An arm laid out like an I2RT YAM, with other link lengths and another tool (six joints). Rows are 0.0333 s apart.
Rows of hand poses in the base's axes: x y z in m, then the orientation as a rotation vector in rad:
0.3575, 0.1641, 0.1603, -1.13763, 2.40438, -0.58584
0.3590, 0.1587, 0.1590, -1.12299, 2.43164, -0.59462
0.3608, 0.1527, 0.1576, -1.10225, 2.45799, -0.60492
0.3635, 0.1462, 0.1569, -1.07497, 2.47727, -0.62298
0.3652, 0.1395, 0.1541, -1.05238, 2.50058, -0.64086
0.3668, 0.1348, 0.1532, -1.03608, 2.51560, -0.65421
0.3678, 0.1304, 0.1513, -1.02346, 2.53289, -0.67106
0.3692, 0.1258, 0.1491, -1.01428, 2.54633, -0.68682
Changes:
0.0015, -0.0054, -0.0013, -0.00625, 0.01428, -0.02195
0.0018, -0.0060, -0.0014, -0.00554, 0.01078, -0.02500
0.0027, -0.0065, -0.0007, -0.00822, 0.00147, -0.02669
0.0017, -0.0067, -0.0028, -0.01002, 0.00736, -0.02581
0.0016, -0.0047, -0.0009, -0.00736, 0.00401, -0.01783
0.0010, -0.0044, -0.0019, -0.01102, 0.00751, -0.01735
0.0014, -0.0046, -0.0022, -0.01058, 0.00611, -0.01353

